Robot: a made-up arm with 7 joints.
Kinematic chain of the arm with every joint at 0, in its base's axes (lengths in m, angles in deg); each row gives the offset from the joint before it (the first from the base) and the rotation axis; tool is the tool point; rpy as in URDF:
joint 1: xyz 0 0 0.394 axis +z
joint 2: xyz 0 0 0 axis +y
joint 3: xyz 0 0 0.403 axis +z
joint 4: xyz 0.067 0 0 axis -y
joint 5: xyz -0.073 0 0.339 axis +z
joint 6: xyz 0 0 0 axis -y
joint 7: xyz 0.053 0 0 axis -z
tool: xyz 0 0 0 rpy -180 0 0
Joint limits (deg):
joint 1: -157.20..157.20
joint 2: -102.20..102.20
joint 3: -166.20..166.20
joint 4: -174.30..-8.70
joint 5: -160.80..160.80
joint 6: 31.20..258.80
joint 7: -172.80..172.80
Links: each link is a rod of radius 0.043 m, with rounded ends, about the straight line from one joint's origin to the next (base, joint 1, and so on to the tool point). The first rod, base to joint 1, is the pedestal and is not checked.
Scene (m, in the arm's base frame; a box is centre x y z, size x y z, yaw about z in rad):
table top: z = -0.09
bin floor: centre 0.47 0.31 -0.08 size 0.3 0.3 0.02 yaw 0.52
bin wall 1: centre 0.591 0.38 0 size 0.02 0.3 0.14 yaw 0.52
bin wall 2: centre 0.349 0.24 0 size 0.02 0.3 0.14 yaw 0.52
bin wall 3: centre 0.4 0.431 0 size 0.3 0.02 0.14 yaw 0.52
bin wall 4: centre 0.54 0.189 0 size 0.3 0.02 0.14 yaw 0.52
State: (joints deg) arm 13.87 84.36 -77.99 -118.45 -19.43 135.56 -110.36
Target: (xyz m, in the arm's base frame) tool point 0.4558 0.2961 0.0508
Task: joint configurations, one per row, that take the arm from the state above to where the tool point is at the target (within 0.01 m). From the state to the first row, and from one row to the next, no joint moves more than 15 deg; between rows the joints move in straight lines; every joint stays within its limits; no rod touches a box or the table.
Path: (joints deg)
1: 27.35 81.28 -69.72 -116.98 -20.11 136.53 -110.36
2: 40.83 78.19 -61.46 -115.51 -20.79 137.50 -110.36
3: 54.31 75.11 -53.19 -114.04 -21.47 138.46 -110.36
4: 67.79 72.02 -44.93 -112.56 -22.15 139.43 -110.36
5: 65.30 79.72 -41.69 -105.60 -22.04 139.17 -110.36
6: 62.81 87.42 -38.46 -98.63 -21.93 138.92 -110.36

